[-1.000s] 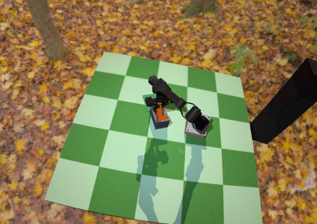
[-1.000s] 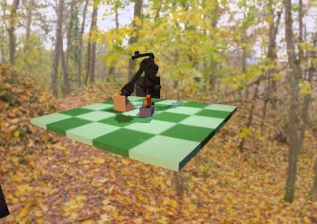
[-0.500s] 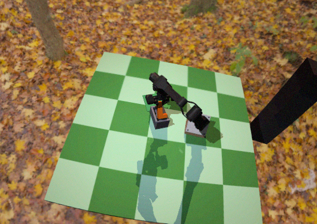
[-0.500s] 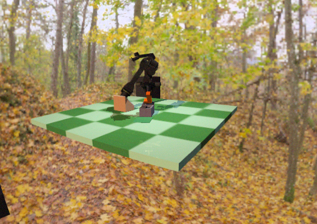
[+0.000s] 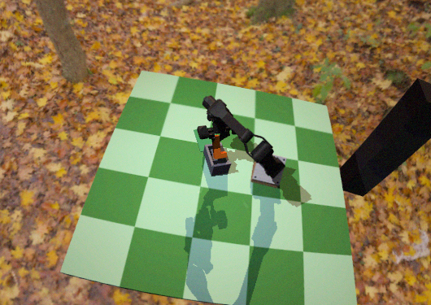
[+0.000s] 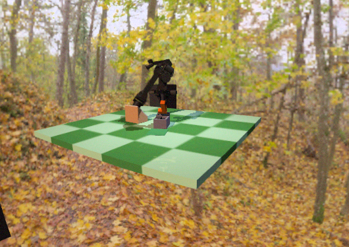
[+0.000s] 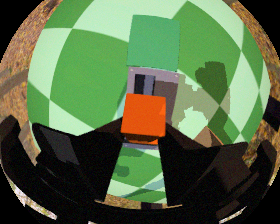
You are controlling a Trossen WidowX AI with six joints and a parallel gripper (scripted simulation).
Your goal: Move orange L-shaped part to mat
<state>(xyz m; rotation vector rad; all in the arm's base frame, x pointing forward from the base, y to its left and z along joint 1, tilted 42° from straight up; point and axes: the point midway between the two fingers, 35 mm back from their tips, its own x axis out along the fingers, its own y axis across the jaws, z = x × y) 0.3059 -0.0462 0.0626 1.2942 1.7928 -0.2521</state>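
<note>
My gripper tip is 60 mm short of the green mat, 120 mm to the left of it and 170 mm above it. From my gripper tip the other things lie so: orange L-shaped part 30 mm behind, 20 mm to the left, 30 mm below.
</note>
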